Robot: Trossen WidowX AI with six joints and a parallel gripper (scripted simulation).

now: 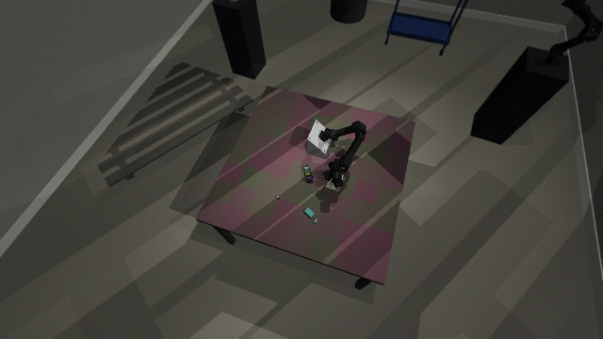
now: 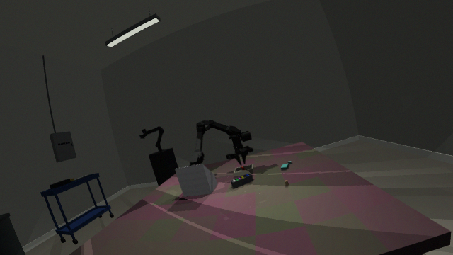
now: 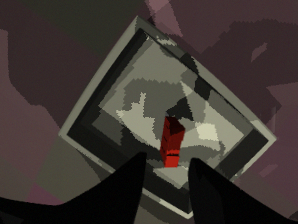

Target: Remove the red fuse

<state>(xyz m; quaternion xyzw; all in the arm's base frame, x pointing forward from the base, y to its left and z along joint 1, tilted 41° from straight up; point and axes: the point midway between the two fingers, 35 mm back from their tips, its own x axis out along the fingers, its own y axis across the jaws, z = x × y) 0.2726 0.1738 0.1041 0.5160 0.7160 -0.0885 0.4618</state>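
Right now my gripper tip is 30 mm above the red fuse and 10 mm past it. Round my gripper tip: pale tray 50 mm below.
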